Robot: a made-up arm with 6 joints. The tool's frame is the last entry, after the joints. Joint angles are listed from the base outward.
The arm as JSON. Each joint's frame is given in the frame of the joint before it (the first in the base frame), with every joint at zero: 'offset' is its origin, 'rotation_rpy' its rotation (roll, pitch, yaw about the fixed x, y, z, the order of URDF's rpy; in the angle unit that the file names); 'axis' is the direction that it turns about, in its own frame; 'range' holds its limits. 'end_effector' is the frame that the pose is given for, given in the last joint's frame.
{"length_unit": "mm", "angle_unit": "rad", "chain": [
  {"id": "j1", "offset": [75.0, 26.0, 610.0], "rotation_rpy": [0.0, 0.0, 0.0], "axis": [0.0, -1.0, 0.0], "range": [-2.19, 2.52]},
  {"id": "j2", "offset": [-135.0, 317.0, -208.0], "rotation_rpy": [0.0, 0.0, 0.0], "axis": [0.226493, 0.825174, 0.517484], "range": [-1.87, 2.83]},
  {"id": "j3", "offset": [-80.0, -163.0, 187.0], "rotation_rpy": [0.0, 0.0, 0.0], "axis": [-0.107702, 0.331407, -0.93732], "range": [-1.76, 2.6]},
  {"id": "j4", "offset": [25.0, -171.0, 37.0], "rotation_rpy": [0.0, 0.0, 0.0], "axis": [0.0, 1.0, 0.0], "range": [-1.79, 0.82]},
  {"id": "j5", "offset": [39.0, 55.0, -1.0], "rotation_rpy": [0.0, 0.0, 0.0], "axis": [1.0, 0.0, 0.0], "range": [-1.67, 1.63]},
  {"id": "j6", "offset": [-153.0, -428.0, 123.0], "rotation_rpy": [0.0, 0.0, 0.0], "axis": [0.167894, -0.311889, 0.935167], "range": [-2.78, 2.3]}
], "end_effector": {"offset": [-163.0, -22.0, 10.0], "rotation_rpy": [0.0, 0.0, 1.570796]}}
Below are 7 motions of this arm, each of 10 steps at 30 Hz.
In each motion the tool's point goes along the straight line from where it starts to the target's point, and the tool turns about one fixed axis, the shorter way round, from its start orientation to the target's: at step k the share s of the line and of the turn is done. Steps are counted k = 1, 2, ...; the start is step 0. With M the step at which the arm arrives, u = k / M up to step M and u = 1 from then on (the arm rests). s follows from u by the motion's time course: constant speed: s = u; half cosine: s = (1 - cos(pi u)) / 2; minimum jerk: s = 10 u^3 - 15 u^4 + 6 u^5.
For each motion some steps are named. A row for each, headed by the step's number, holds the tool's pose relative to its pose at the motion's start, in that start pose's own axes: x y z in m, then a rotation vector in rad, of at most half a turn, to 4 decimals.
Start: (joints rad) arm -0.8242 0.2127 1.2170 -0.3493 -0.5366 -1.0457
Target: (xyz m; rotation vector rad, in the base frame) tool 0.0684 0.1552 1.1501 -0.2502 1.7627 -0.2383
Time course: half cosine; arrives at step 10
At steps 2, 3, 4, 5, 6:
2: 0.0045 -0.0039 -0.0068 0.0162 -0.0004 0.0310
3: 0.0097 -0.0083 -0.0147 0.0350 -0.0008 0.0670
4: 0.0163 -0.0139 -0.0246 0.0586 -0.0013 0.1123
5: 0.0236 -0.0202 -0.0356 0.0848 -0.0018 0.1626
6: 0.0309 -0.0264 -0.0466 0.1110 -0.0024 0.2128

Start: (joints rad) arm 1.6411 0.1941 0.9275 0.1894 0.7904 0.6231
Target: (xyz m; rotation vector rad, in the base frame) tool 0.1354 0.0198 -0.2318 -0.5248 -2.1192 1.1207
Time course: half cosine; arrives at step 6
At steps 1, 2, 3, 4, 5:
1: 0.0000 0.0051 -0.0037 -0.0059 -0.0034 -0.0028
2: -0.0001 0.0191 -0.0139 -0.0220 -0.0127 -0.0103
3: -0.0003 0.0381 -0.0277 -0.0439 -0.0254 -0.0206
4: -0.0004 0.0572 -0.0416 -0.0659 -0.0382 -0.0308
5: -0.0005 0.0711 -0.0517 -0.0819 -0.0475 -0.0384

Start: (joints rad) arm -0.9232 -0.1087 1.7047 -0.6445 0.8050 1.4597
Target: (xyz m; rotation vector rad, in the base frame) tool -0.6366 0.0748 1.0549 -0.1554 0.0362 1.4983
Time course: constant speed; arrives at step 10
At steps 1, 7, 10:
1: -0.0003 0.0056 -0.0201 -0.0065 -0.0219 -0.0310
7: -0.0020 0.0393 -0.1405 -0.0456 -0.1531 -0.2169
10: -0.0028 0.0562 -0.2007 -0.0652 -0.2187 -0.3099

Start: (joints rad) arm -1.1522 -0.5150 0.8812 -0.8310 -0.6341 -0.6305
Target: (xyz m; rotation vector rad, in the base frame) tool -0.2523 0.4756 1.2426 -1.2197 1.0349 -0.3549
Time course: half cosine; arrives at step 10
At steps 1, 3, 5, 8, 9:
1: 0.0013 0.0006 0.0011 0.0011 0.0030 -0.0090
3: 0.0112 0.0053 0.0089 0.0095 0.0250 -0.0756
5: 0.0273 0.0129 0.0216 0.0231 0.0607 -0.1834
8: 0.0493 0.0233 0.0391 0.0418 0.1099 -0.3318
9: 0.0532 0.0251 0.0421 0.0451 0.1185 -0.3579

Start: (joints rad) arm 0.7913 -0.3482 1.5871 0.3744 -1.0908 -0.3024
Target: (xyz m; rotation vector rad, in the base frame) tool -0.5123 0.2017 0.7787 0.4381 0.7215 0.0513
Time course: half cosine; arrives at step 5
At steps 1, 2, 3, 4, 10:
1: 0.0001 0.0030 0.0082 0.0005 0.0166 -0.0072
2: 0.0005 0.0110 0.0298 0.0019 0.0601 -0.0262
3: 0.0009 0.0208 0.0564 0.0035 0.1138 -0.0496
4: 0.0013 0.0288 0.0780 0.0049 0.1573 -0.0686
10: 0.0014 0.0318 0.0862 0.0054 0.1739 -0.0758

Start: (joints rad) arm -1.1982 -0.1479 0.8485 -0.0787 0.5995 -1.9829
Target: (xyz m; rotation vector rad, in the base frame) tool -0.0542 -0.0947 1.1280 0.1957 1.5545 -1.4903
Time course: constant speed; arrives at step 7
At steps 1, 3, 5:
1: 0.0055 0.0096 0.0069 -0.0120 0.0205 -0.0110
3: 0.0165 0.0288 0.0208 -0.0361 0.0616 -0.0330
5: 0.0276 0.0480 0.0347 -0.0602 0.1027 -0.0549

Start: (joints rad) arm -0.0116 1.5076 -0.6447 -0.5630 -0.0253 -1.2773
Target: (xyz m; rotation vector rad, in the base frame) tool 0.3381 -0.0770 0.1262 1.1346 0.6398 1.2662
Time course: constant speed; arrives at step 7
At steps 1, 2, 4, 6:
1: 0.0015 0.0021 -0.0016 -0.0070 -0.0164 -0.0104
2: 0.0031 0.0043 -0.0032 -0.0141 -0.0327 -0.0209
4: 0.0062 0.0086 -0.0063 -0.0281 -0.0654 -0.0418
6: 0.0093 0.0128 -0.0095 -0.0422 -0.0982 -0.0626

